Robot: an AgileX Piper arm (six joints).
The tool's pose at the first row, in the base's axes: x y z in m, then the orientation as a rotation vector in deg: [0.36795, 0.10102, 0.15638, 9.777, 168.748, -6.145]
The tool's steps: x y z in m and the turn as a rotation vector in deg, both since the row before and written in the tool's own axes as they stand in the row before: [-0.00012, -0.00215, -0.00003, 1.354, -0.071, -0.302]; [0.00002, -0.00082, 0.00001, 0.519, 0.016, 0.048]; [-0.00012, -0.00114, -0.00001, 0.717, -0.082, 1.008]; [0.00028, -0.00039, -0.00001, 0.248, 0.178, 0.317]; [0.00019, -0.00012, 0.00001, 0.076, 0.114, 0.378]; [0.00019, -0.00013, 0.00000, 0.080, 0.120, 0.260]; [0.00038, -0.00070, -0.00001, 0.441, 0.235, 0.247]
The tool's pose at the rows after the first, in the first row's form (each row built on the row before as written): [0.36780, 0.09888, 0.15656, 9.519, 168.695, -8.188]; [0.36768, 0.09807, 0.15662, 9.665, 168.691, -8.946]; [0.36766, 0.09693, 0.15676, 11.237, 168.449, -9.863]; [0.36733, 0.09658, 0.15675, 11.764, 168.571, -10.175]; [0.36713, 0.09648, 0.15672, 12.347, 168.623, -10.228]; [0.36693, 0.09638, 0.15670, 12.758, 168.698, -10.303]; [0.36645, 0.09575, 0.15671, 13.220, 168.878, -10.906]
